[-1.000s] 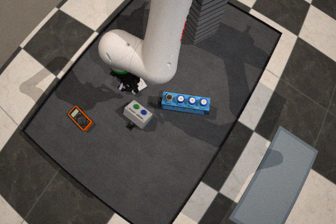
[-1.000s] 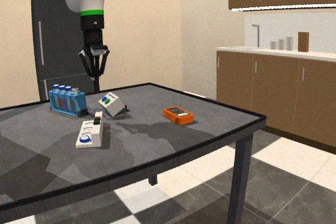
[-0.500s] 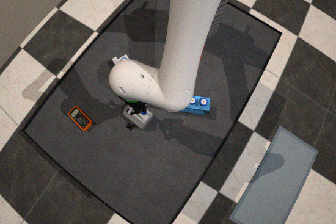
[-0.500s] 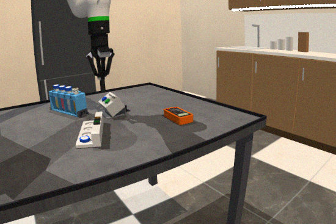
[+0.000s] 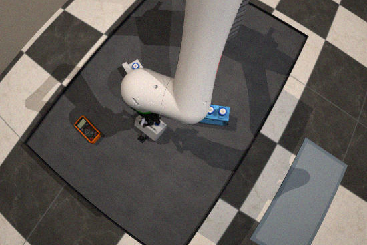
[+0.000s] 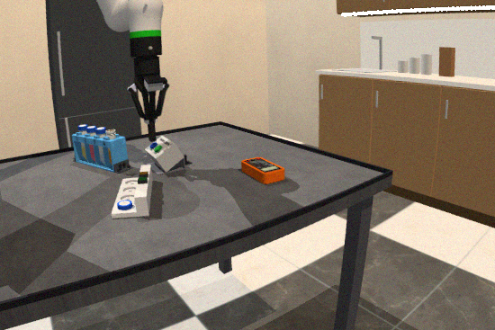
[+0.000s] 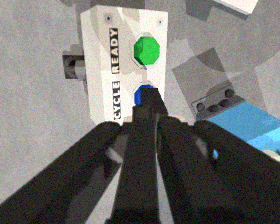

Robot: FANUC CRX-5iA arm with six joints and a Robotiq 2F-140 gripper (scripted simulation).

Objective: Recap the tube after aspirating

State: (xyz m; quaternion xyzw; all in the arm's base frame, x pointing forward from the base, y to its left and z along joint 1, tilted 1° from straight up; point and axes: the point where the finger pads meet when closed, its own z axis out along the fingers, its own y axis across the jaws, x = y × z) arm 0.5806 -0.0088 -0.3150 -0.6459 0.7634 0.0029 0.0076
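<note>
Right now my hand is 50 mm above the blue key. The rest, counted from my hand: grey key housing: 20 mm ahead, 20 mm to the right, 60 mm below; then green key: 10 mm behind, 40 mm to the right, 50 mm below; then cap 2: 140 mm behind, 180 mm to the left.
</note>
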